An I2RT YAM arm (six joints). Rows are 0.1 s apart.
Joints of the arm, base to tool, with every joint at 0 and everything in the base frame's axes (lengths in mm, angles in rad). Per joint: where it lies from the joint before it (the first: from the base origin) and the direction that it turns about. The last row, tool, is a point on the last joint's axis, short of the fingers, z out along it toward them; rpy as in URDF.
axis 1: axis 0 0 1 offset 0 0 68
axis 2: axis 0 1 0 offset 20 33.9 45.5
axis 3: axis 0 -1 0 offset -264 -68.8 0
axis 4: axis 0 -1 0 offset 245 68.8 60
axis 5: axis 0 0 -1 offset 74 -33.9 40.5
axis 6: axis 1 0 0 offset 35.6 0 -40.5
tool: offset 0 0 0 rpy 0 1.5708 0
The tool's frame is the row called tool.
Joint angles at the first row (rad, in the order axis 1, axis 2, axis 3, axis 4, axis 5, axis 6):
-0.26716 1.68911 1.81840 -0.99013 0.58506 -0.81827
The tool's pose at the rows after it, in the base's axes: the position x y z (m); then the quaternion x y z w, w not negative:
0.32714 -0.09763 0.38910 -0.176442 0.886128 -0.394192 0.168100
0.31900 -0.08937 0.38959 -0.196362 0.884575 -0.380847 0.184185
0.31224 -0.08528 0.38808 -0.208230 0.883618 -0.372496 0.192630
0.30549 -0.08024 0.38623 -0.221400 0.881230 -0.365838 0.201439
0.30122 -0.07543 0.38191 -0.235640 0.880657 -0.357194 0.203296
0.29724 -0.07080 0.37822 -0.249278 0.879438 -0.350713 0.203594
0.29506 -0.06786 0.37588 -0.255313 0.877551 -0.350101 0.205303
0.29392 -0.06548 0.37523 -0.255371 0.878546 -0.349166 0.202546
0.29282 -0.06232 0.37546 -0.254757 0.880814 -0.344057 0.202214
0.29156 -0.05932 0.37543 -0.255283 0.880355 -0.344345 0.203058
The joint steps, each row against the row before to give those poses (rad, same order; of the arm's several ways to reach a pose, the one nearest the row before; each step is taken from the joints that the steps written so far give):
0.03134 -0.06213 -0.06956 0.03452 -0.03881 -0.02615
0.01453 -0.04349 -0.04403 0.01156 -0.04283 -0.01496
0.00510 -0.03357 -0.03999 0.01172 -0.02733 -0.01106
0.00862 -0.03531 -0.04287 0.01541 -0.02372 -0.01306
0.01035 -0.02272 -0.03580 0.00495 -0.01911 -0.01023
0.01091 -0.02024 -0.03071 0.00257 -0.01331 -0.01121
0.00800 -0.01385 -0.02246 0.01043 -0.00195 -0.00547
0.00784 -0.00330 -0.00319 -0.00916 0.00670 0.00782
0.00973 -0.00172 0.00299 -0.01648 -0.00059 0.01552
0.00991 -0.00627 -0.00548 -0.00196 0.00578 0.00654

